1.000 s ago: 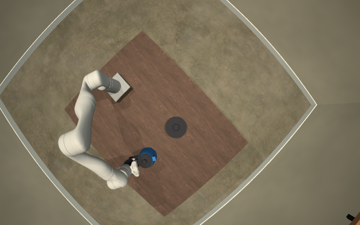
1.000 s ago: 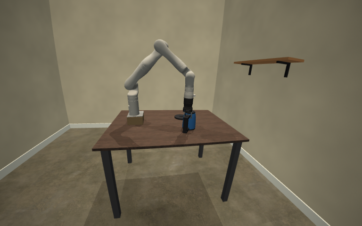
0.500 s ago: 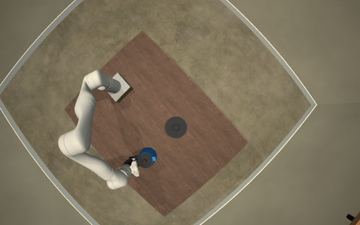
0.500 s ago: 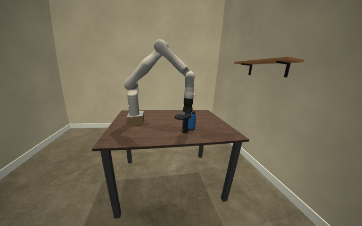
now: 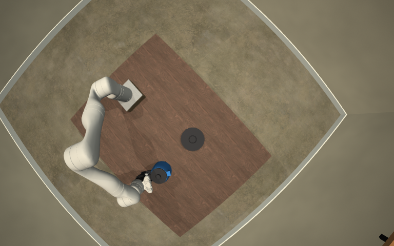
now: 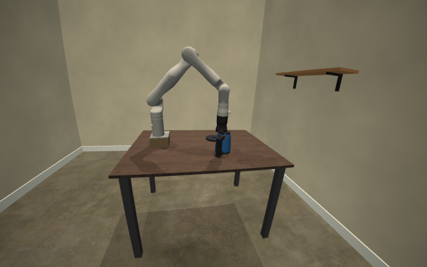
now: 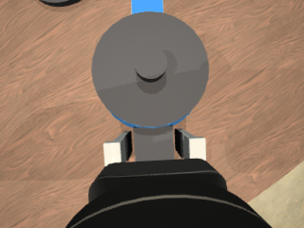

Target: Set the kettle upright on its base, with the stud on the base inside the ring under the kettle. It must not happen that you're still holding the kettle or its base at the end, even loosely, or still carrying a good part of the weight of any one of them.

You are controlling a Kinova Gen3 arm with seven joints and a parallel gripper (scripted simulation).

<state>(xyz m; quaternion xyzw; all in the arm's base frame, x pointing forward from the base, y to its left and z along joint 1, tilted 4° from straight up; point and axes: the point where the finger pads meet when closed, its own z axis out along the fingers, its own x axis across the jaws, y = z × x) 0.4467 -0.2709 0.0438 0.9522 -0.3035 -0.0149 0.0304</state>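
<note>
Now: the blue kettle 2 cm ahead of my hand, 2 cm to the left of it and 5 cm below it. From my hand the other things lie so: round dark base: 5 cm ahead, 34 cm to the left, 12 cm below.
</note>
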